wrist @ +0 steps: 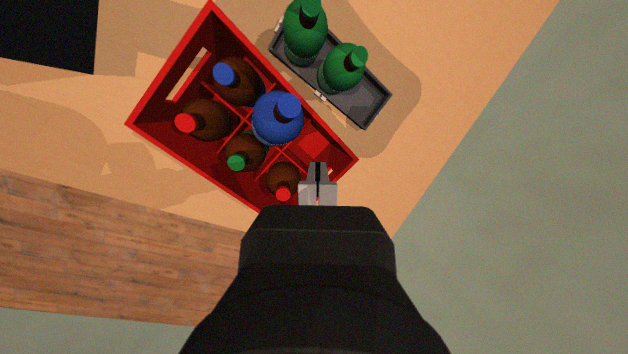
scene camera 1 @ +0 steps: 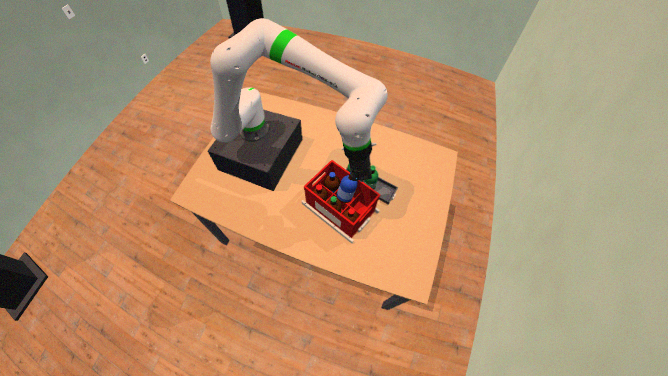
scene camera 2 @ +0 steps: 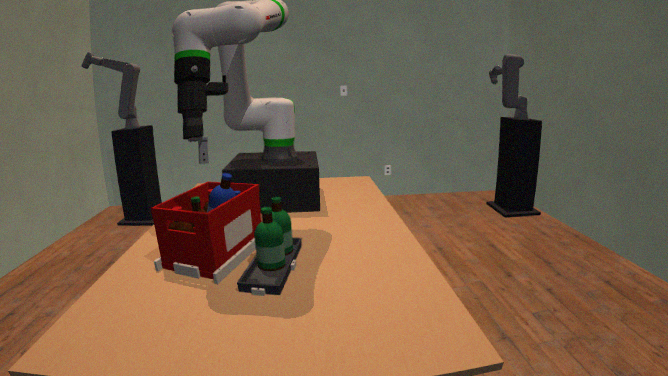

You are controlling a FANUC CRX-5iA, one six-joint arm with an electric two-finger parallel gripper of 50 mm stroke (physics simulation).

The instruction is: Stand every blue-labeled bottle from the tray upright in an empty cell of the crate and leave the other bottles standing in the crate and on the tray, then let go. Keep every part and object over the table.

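Seen in the pictures: gripper, between the fingertips: (wrist: 317, 172) (scene camera 1: 362, 179) (scene camera 2: 203, 163); arm's base, origin of its link: (scene camera 1: 254, 130) (scene camera 2: 279, 158).
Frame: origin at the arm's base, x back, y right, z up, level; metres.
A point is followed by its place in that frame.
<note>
The blue-labeled bottle (scene camera 1: 347, 186) @[x -0.554, y 0.120, z 0.022 m] (scene camera 2: 221, 196) @[x -0.584, y 0.084, z 0.015 m] (wrist: 277, 120) @[x -0.552, y 0.093, z 0.040 m] is in the middle cell of the tray-side row of the red crate (scene camera 1: 341, 220) @[x -0.585, y 0.249, z -0.038 m] (scene camera 2: 186, 248) @[x -0.671, y 0.170, z -0.094 m] (wrist: 167, 67) @[x -0.412, y 0.100, z 0.006 m]. It rises higher than its neighbours and looks roughly upright with a slight lean; its base is hidden. A brown bottle with a blue cap (scene camera 1: 332, 179) @[x -0.471, y 0.086, z -0.028 m] (wrist: 240, 82) @[x -0.478, y 0.073, z -0.041 m] stands in the cell beside it. The cell on its other side (wrist: 313, 144) @[x -0.651, y 0.117, z -0.161 m] is empty. My gripper (scene camera 2: 203, 160) @[x -0.609, y 0.115, z 0.108 m] (wrist: 317, 172) @[x -0.609, y 0.115, z 0.108 m] is shut on nothing, above the crate's end and apart from the bottles. Its fingertips are hidden in scene camera 1.
Two green bottles (scene camera 2: 270, 245) @[x -0.654, y -0.047, z -0.093 m] (scene camera 2: 282, 227) @[x -0.563, y -0.068, z -0.081 m] (wrist: 305, 35) @[x -0.537, y -0.033, z -0.047 m] (wrist: 342, 70) @[x -0.611, y -0.023, z -0.046 m] stand on the dark tray (scene camera 1: 387, 192) @[x -0.721, y -0.037, z -0.164 m] (scene camera 2: 260, 288) @[x -0.758, y -0.032, z -0.153 m] (wrist: 367, 100) @[x -0.721, y -0.040, z -0.164 m] beside the crate. Brown bottles with red, green and red caps (wrist: 205, 120) @[x -0.450, y 0.150, z -0.039 m] (wrist: 246, 150) @[x -0.523, y 0.169, z -0.042 m] (wrist: 283, 177) @[x -0.602, y 0.189, z -0.044 m] stand in the crate's other row.
</note>
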